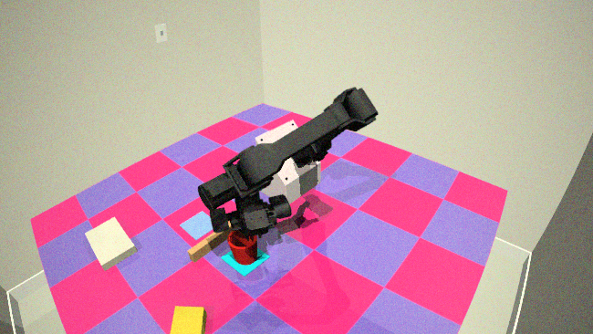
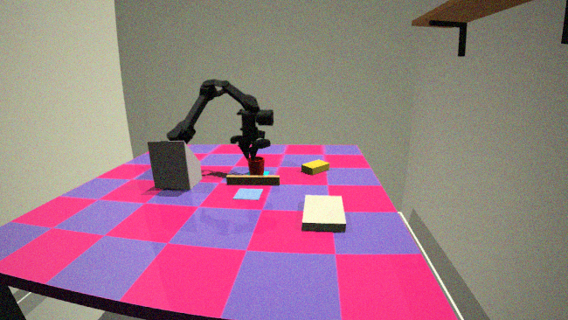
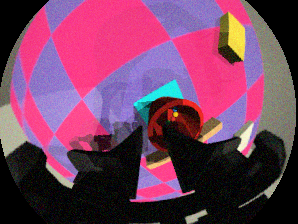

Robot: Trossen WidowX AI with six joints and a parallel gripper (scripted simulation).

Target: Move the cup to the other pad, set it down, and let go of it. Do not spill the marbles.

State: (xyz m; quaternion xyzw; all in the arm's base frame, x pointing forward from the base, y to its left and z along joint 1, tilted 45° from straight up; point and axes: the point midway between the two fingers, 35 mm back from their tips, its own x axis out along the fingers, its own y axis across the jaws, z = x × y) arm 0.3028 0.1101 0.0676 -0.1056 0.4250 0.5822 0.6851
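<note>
Now: the red cup 3 cm ahead of my gripper tip, 1 cm to the right of it and 2 cm below it. From my gripper tip the other things lie so: light blue pad (5 cm ahead, 21 cm to the right, 7 cm below); then wooden bar (4 cm ahead, 11 cm to the right, 5 cm below); then cyan pad (3 cm ahead, 1 cm to the right, 7 cm below).
</note>
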